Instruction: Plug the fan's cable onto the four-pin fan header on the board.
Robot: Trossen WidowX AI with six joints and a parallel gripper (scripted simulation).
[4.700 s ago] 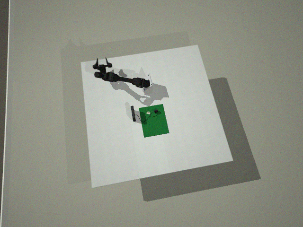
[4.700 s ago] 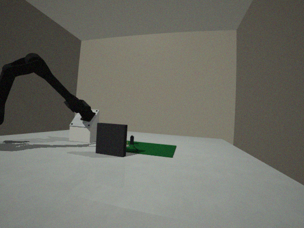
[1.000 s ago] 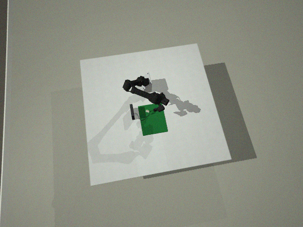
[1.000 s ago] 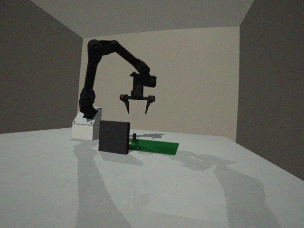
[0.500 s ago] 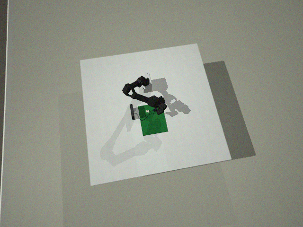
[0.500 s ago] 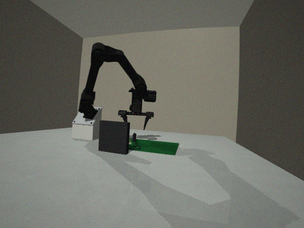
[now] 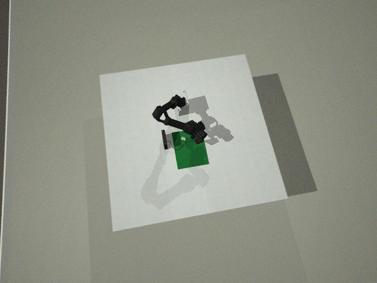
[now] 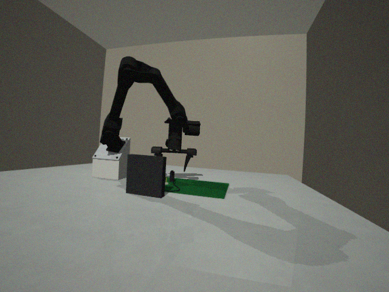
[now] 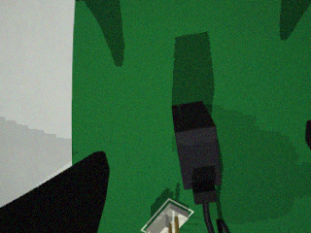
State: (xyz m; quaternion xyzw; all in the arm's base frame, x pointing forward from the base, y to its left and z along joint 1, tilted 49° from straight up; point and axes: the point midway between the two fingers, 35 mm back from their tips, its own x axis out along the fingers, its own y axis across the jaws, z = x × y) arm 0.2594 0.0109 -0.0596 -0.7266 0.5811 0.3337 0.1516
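The dark plug lies 1 cm to the right of my gripper tip and 2 cm below it. From my gripper tip the other things lie so: dark fan: 23 cm to the right, 1 cm above; green board: 8 cm ahead, 5 cm to the right, 6 cm below.
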